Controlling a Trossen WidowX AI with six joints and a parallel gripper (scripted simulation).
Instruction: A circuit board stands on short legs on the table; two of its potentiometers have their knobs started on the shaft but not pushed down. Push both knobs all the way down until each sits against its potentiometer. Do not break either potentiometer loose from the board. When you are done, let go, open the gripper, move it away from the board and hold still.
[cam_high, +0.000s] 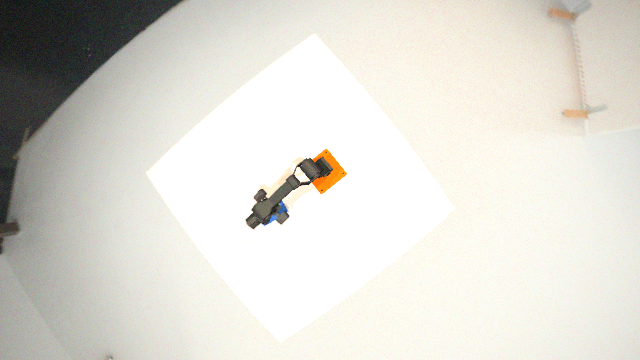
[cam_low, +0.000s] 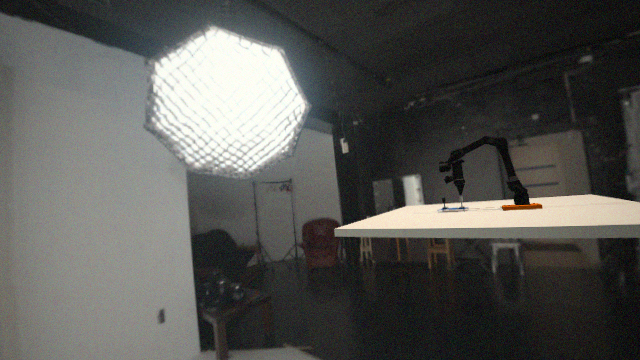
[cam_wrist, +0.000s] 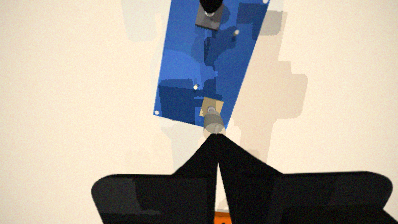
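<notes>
Now: gripper tip 20 mm above the pale grey knob. From my gripper tip the other things lie so: grey potentiometer 100 mm ahead, 40 mm below, 10 mm to the left.
</notes>
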